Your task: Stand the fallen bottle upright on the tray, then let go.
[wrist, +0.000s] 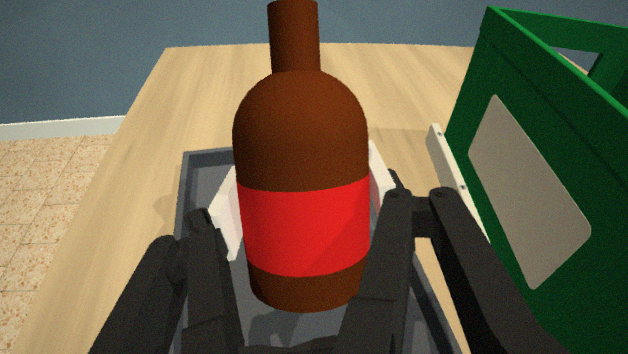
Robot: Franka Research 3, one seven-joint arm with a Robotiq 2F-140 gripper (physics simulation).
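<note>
The brown bottle (303, 232) with a red label stands about upright in the middle of the wrist view, neck at the top and base toward the bottom. My gripper (304, 171) is shut on the bottle, with one white fingertip pad on each side of its body. The grey tray (200, 179) lies beneath and behind the bottle, partly hidden by it and by the dark finger links. A shadow shows on the tray by the bottle's base; whether the base touches the tray I cannot tell.
A tall green crate (470, 105) with a grey-beige panel stands close on the right. A white strip (450, 162) with small screws lies between it and the tray. The wooden table (200, 95) reaches back toward a blue-grey wall, and tiled floor shows past its left edge.
</note>
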